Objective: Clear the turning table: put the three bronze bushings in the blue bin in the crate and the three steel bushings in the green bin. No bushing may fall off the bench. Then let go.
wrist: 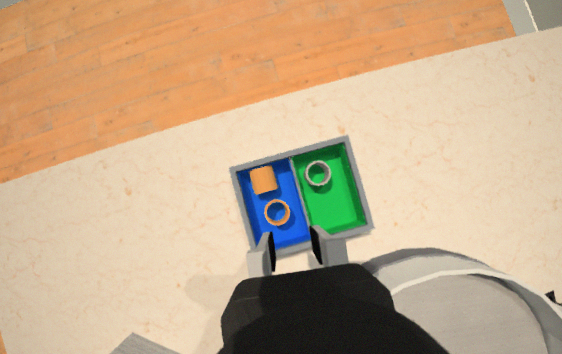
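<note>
In the picture: my gripper, a grey turning table.
</note>
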